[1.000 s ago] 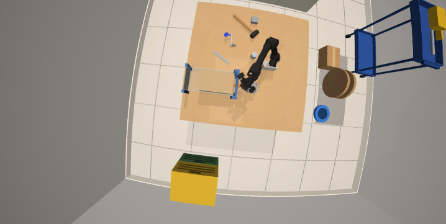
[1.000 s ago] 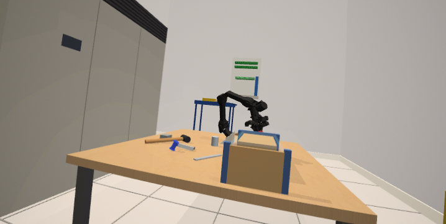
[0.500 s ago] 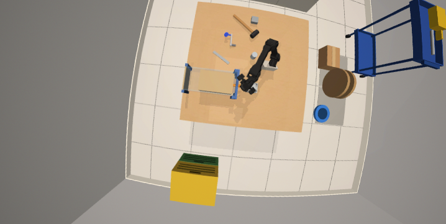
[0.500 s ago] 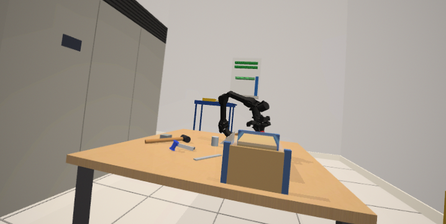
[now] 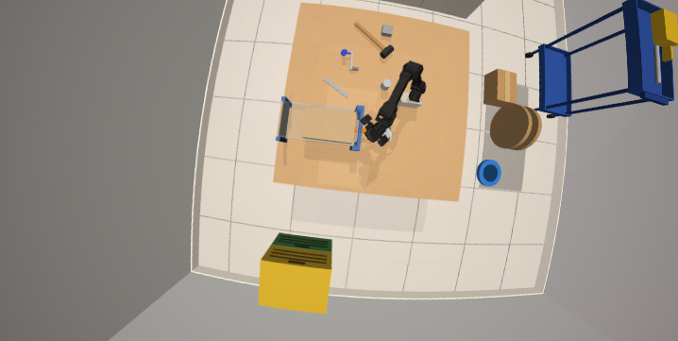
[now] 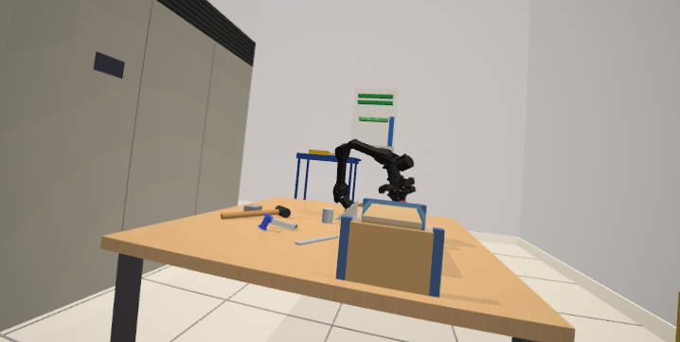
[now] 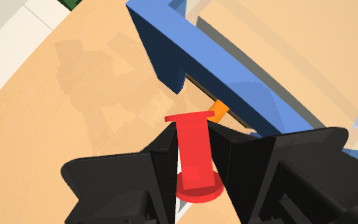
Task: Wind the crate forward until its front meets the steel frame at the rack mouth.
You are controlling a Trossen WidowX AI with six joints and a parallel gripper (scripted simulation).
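The red-knobbed crank handle is 50 mm behind my gripper tip, 30 mm to the right of it and 30 mm below it. From my gripper tip the other things lie so: blue steel frame 50 mm ahead, 30 mm to the right, 20 mm below; then red grip 20 mm to the right, 10 mm behind; then hand winch 120 mm behind, 100 mm below, 50 mm to the right.
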